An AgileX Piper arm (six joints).
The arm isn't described. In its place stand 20 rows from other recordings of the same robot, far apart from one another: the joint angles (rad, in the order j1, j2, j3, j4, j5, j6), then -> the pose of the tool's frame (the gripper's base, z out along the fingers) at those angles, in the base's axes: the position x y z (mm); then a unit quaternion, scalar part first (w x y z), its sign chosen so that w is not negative.
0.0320, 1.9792, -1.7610, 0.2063, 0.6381, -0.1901 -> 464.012 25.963 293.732 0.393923 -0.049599 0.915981 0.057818
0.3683, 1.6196, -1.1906, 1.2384, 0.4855, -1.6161 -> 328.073 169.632 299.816 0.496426 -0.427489 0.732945 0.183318
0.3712, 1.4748, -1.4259, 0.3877, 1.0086, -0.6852 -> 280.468 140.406 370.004 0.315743 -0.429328 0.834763 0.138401
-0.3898, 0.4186, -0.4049, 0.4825, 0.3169, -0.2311 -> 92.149 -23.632 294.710 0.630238 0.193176 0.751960 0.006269
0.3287, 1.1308, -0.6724, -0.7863, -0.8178, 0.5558 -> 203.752 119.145 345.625 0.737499 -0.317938 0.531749 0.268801
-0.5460, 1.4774, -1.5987, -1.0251, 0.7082, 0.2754 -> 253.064 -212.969 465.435 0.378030 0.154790 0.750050 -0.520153
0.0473, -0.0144, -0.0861, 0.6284, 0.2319, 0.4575 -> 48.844 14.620 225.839 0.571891 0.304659 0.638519 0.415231
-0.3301, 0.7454, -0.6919, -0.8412, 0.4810, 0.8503 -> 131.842 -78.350 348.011 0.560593 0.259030 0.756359 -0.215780
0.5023, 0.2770, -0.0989, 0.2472, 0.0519, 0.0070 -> 70.194 39.875 223.698 0.607381 -0.097692 0.748884 0.246410
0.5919, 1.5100, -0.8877, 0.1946, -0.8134, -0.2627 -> 285.277 176.387 322.201 0.782069 -0.160512 0.585468 0.140827
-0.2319, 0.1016, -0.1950, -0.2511, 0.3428, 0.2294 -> 52.099 -20.112 242.975 0.642268 0.111882 0.750360 -0.109241
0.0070, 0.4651, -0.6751, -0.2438, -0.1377, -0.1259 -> 80.849 3.581 416.614 0.829774 -0.114138 0.527496 -0.142112
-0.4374, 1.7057, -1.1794, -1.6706, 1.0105, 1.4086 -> 293.251 -221.800 297.335 0.339707 0.319652 0.687450 -0.556628
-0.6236, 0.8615, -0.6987, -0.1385, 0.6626, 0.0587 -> 128.960 -102.289 304.722 0.370426 0.274465 0.870752 -0.171008
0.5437, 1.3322, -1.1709, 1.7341, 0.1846, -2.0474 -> 258.380 175.441 405.975 0.676291 -0.355242 0.628736 0.145344
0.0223, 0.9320, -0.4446, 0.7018, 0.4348, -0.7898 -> 166.141 28.458 236.180 0.405739 -0.126692 0.899309 0.102800
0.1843, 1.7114, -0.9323, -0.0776, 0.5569, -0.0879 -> 309.184 53.844 167.942 0.161228 -0.162771 0.973240 -0.017769
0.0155, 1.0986, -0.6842, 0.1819, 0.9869, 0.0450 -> 173.727 16.429 245.461 0.124944 0.054522 0.986979 0.085380
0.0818, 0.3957, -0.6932, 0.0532, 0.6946, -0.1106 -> 64.641 8.407 354.290 0.589610 -0.071119 0.804365 0.017309
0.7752, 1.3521, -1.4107, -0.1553, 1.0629, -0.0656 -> 206.123 184.743 393.943 0.326665 -0.398105 0.856288 0.039650
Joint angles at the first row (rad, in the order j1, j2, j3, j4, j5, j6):
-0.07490, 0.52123, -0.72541, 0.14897, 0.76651, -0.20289
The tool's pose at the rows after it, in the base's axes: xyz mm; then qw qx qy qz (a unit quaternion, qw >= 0):
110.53 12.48 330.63 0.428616 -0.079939 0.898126 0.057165
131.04 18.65 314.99 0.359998 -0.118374 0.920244 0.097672
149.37 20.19 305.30 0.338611 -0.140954 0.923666 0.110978
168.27 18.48 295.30 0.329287 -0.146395 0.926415 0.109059
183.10 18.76 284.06 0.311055 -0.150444 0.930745 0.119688
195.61 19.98 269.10 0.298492 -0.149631 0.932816 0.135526
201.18 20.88 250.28 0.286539 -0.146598 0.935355 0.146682
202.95 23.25 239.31 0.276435 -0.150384 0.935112 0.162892
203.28 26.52 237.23 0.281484 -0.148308 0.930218 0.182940
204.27 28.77 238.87 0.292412 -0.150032 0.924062 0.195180
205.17 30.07 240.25 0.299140 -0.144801 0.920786 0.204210
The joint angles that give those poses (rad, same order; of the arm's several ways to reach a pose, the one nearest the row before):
-0.07492, 0.64665, -0.72755, 0.29771, 0.88853, -0.33613
-0.07487, 0.76766, -0.72756, 0.39431, 0.94817, -0.45063
-0.07492, 0.85624, -0.72754, 0.44488, 0.92662, -0.53669
-0.07492, 0.93926, -0.72753, 0.46201, 0.87077, -0.58432
-0.07490, 1.01564, -0.72751, 0.49555, 0.84647, -0.62811
-0.07493, 1.08540, -0.70974, 0.55443, 0.80602, -0.68528
-0.07494, 1.13512, -0.66665, 0.61108, 0.75770, -0.74511
-0.07493, 1.16620, -0.64189, 0.66831, 0.74856, -0.80455
-0.07490, 1.17287, -0.63009, 0.73778, 0.74854, -0.85171
-0.07491, 1.17284, -0.62860, 0.79054, 0.74769, -0.89322
-0.07488, 1.17283, -0.62860, 0.82436, 0.74589, -0.90668

